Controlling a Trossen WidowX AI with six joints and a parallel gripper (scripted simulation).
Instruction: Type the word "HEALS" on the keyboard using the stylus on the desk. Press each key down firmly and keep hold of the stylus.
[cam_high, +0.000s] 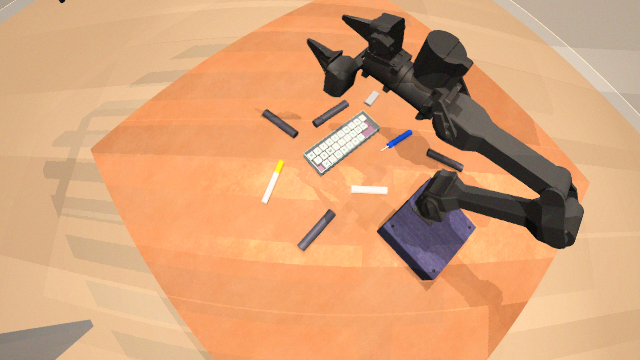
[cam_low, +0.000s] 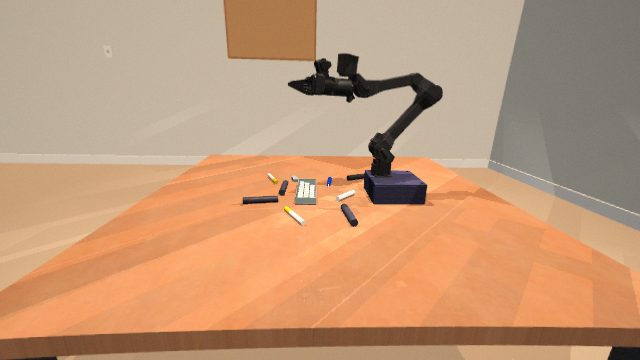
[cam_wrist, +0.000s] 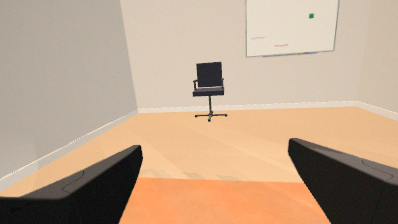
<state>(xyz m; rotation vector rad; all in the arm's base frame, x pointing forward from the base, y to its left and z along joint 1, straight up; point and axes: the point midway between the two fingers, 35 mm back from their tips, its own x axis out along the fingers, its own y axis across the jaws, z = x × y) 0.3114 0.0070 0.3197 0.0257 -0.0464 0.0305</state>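
The blue stylus lies 170 mm behind my gripper tip, 120 mm to the right of it and 390 mm below it. Round my gripper tip: white stick 200 mm behind, 30 mm to the left, 390 mm below; small grey block 30 mm behind, 210 mm to the right, 390 mm below; grey stylus tip 160 mm behind, 90 mm to the right, 390 mm below.
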